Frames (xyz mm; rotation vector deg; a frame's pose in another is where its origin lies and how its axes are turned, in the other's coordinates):
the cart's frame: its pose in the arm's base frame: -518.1 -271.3 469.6 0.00 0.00 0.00
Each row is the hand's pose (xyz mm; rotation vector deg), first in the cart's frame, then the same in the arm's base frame.
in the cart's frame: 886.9 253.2 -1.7 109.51 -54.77 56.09
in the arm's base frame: 368.8 -18.1 467.9 109.51 -54.77 56.09
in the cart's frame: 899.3 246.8 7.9 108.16 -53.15 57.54
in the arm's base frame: 381.2 -24.5 477.5 108.16 -53.15 57.54
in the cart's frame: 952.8 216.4 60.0 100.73 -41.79 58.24
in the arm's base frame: 434.7 -54.9 529.6 100.73 -41.79 58.24
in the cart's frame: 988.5 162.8 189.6 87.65 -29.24 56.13
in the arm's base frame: 470.4 -108.5 659.2 87.65 -29.24 56.13
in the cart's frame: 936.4 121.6 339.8 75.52 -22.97 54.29
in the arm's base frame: 418.3 -149.7 809.4 75.52 -22.97 54.29
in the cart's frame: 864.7 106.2 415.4 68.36 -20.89 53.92
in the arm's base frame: 346.6 -165.1 885.0 68.36 -20.89 53.92
